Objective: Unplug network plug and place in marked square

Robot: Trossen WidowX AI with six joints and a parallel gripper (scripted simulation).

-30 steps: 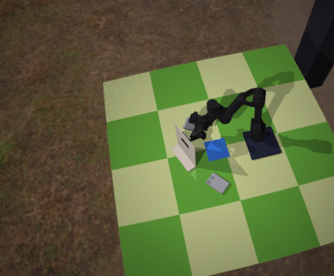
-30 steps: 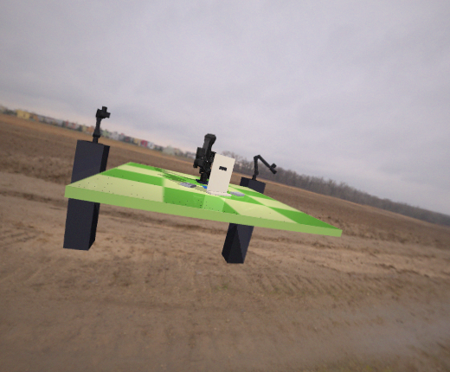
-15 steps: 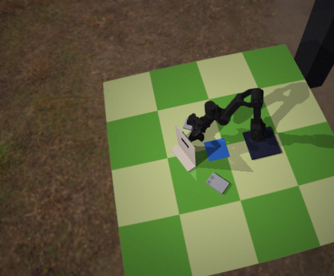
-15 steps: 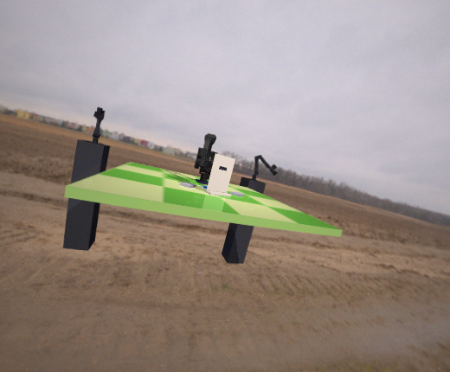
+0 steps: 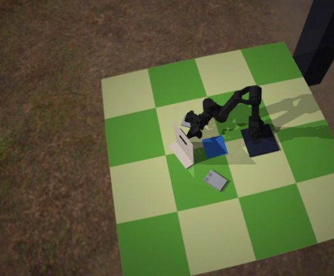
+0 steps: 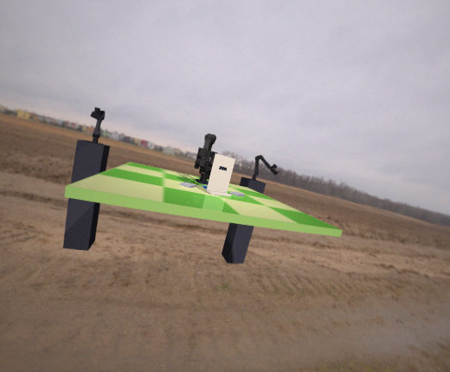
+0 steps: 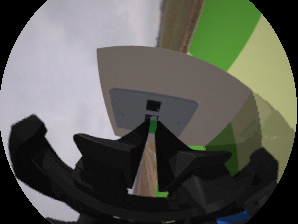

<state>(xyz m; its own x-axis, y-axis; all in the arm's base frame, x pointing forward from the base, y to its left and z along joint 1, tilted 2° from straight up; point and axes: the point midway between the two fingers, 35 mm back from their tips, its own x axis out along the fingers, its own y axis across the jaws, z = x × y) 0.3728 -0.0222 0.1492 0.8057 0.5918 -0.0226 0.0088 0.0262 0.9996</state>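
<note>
My gripper tip is 160 mm above the blue marked square, 150 mm past it and 10 mm to the right of it. The rest, counted from my gripper tip: beige panel (60 mm below, 20 mm ahead, 10 mm to the left); green network plug (right at my gripper tip).
</note>
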